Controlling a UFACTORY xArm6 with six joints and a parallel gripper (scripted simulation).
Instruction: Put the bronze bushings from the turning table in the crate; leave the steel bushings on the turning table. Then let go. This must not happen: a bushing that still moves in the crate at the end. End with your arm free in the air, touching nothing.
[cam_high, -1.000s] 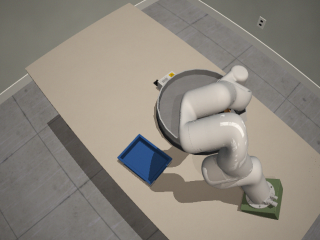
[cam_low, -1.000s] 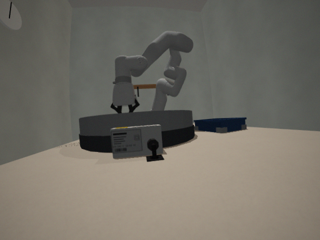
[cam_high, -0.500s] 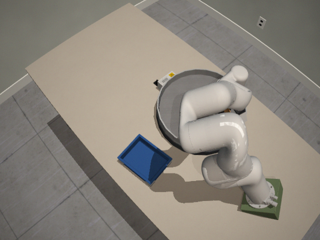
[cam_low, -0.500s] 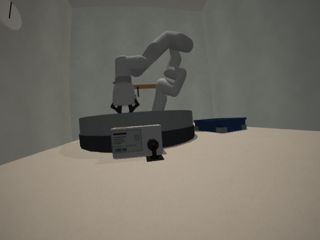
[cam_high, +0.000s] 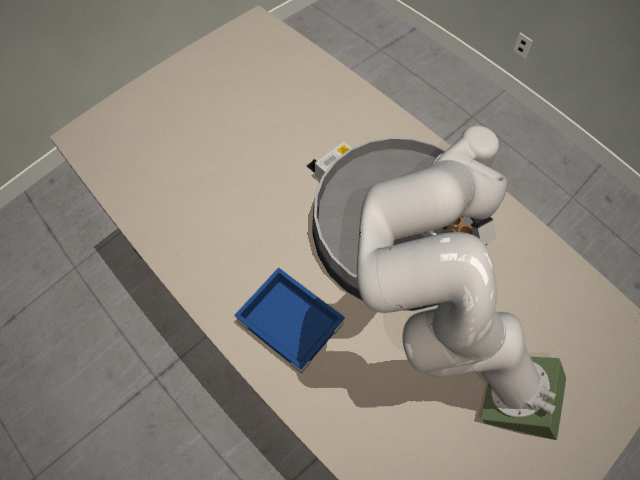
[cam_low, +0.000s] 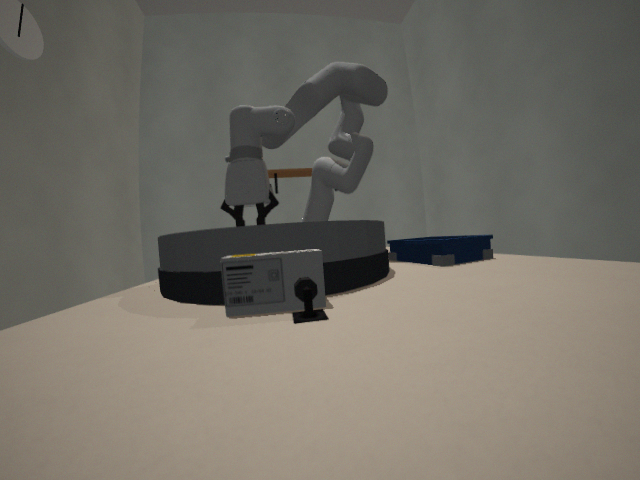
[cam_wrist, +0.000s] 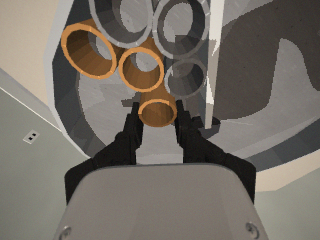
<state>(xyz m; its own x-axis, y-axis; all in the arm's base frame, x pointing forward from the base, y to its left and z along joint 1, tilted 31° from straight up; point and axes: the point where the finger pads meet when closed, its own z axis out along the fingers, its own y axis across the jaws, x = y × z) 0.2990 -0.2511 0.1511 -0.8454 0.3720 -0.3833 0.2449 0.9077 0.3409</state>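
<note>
My hand is 12 cm short of the blue crate, 41 cm to the right of it and 8 cm above it. From my hand the other things lie so: round grey turning table: 9 cm ahead, 5 cm to the left, 5 cm below.
</note>
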